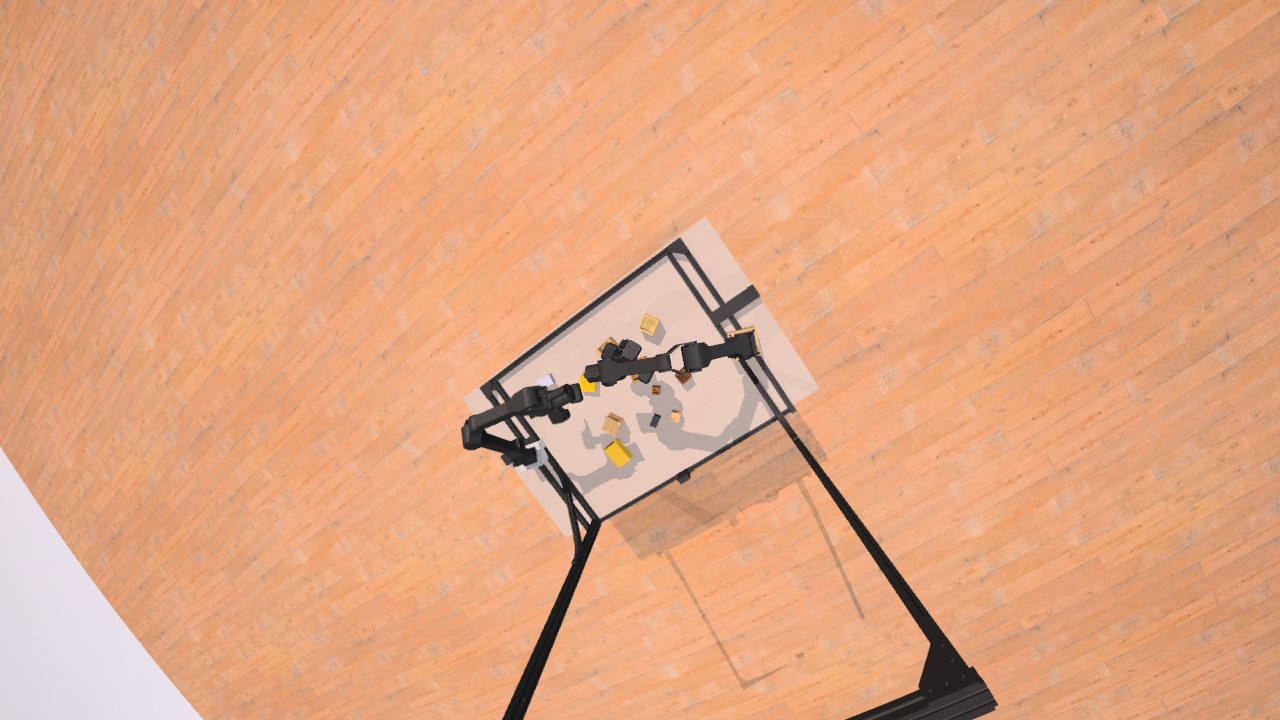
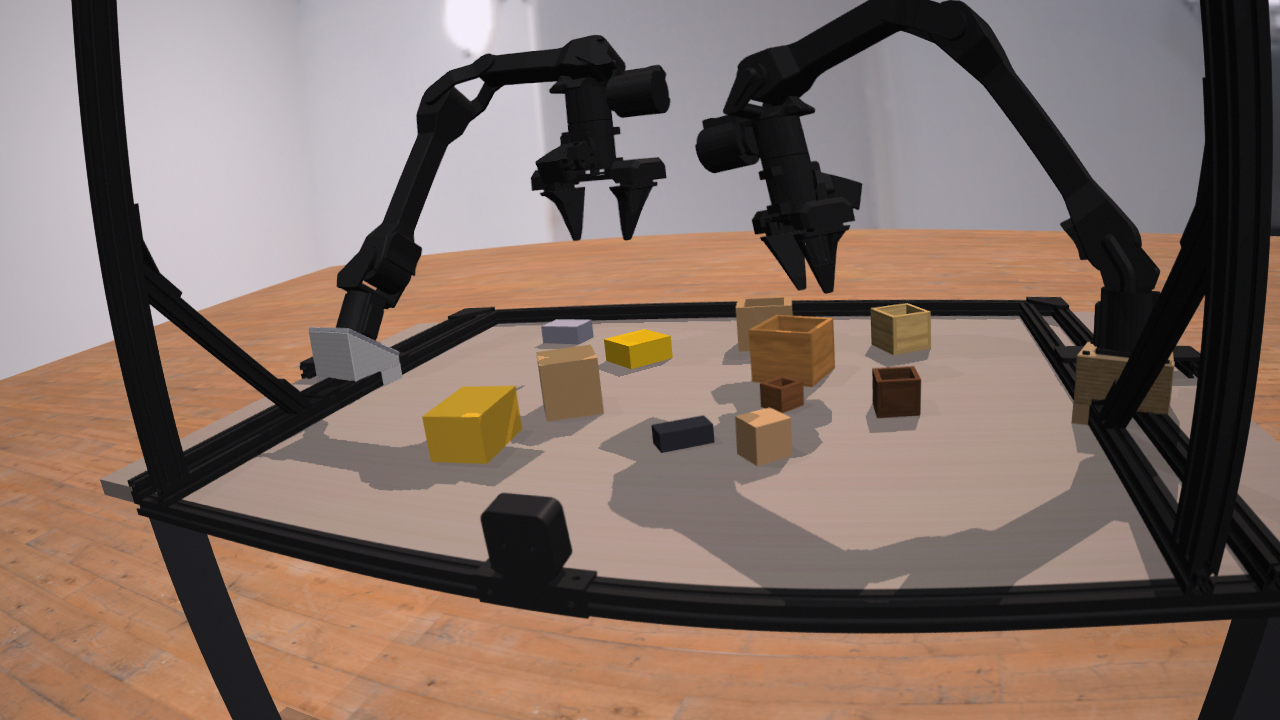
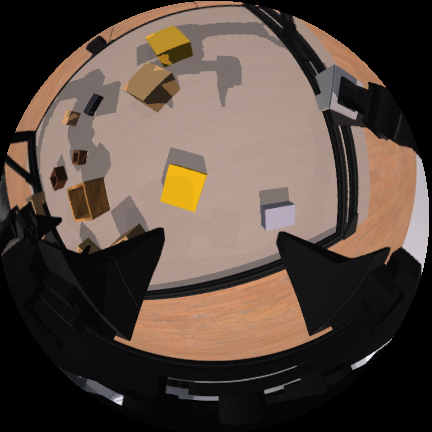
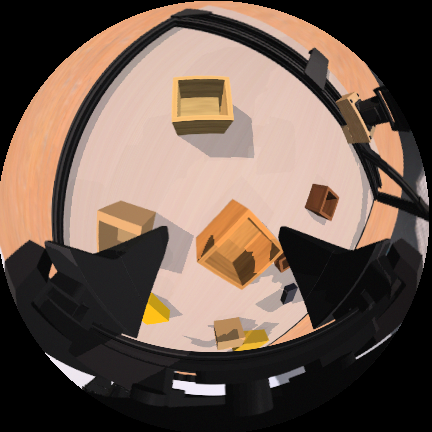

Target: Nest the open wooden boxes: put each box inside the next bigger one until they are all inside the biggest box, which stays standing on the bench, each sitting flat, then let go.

Labels:
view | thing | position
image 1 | my right gripper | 635,358
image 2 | my left gripper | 601,240
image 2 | my right gripper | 814,291
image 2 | pale open box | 897,329
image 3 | my left gripper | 222,235
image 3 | my right gripper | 74,232
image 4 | my right gripper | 225,232
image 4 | pale open box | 200,103

